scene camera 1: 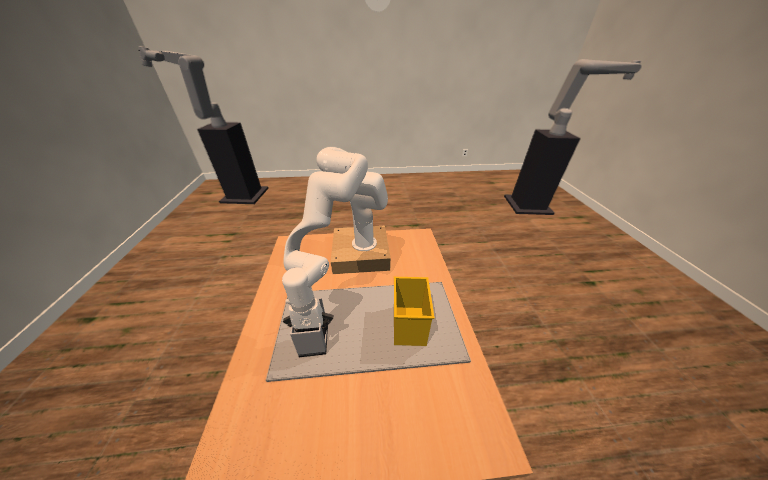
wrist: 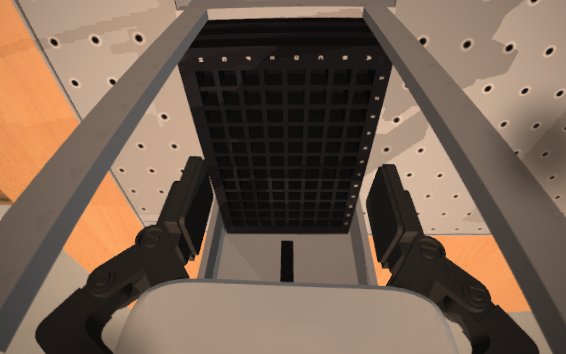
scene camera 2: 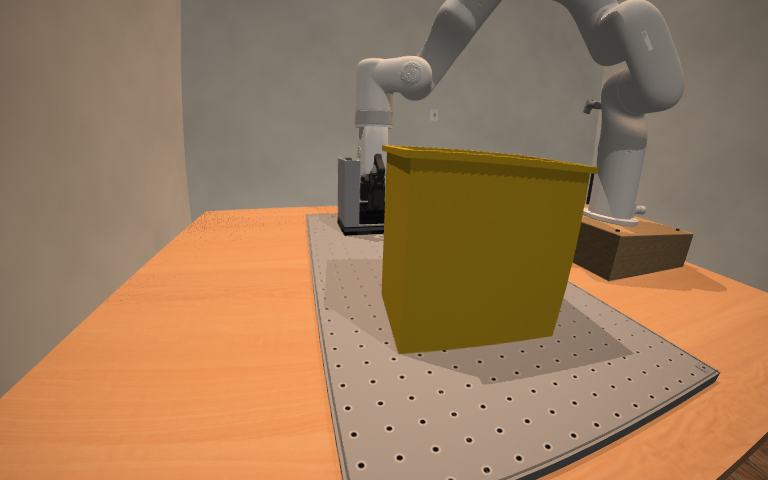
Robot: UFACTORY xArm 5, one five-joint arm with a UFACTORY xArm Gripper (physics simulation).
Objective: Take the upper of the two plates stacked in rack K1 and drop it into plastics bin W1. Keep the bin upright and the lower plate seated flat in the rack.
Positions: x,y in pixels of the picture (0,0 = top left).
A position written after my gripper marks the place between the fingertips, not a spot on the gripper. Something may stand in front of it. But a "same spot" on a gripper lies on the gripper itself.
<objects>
my gripper: scene camera 1; wrist 290,179; scene camera 2
yellow plastics bin W1: scene camera 1; scene camera 2; not seen in the wrist view (out of frame)
same spot on my gripper: (scene camera 1: pixel 312 318) = (scene camera 2: pixel 361 148)
same spot on yellow plastics bin W1: (scene camera 2: pixel 478 246) = (scene camera 1: pixel 427 314)
</objects>
